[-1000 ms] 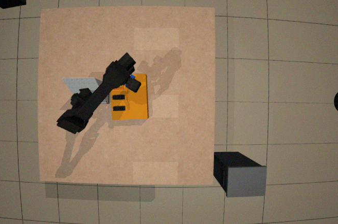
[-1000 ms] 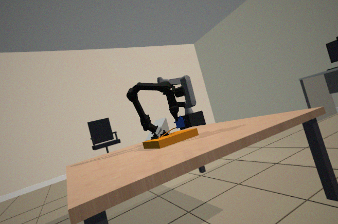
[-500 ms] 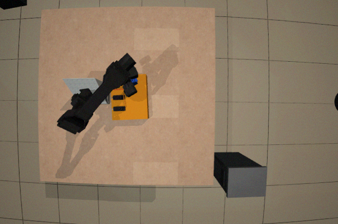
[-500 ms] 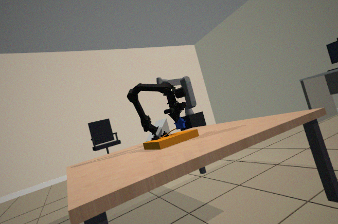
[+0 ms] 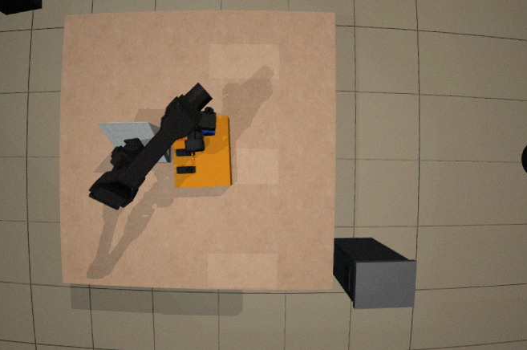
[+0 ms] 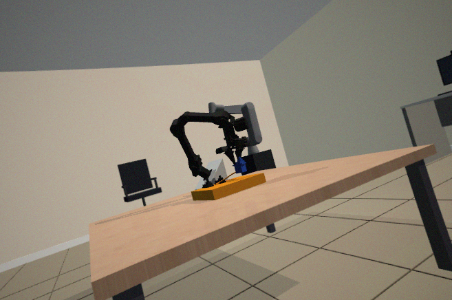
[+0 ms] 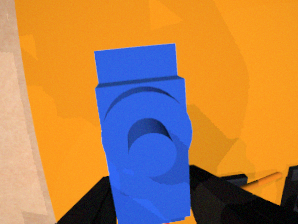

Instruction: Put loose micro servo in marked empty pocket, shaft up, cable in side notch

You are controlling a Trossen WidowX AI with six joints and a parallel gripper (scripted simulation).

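The orange deck lies 10 mm ahead of my gripper tip, 70 mm to the right of it and 100 mm below it.
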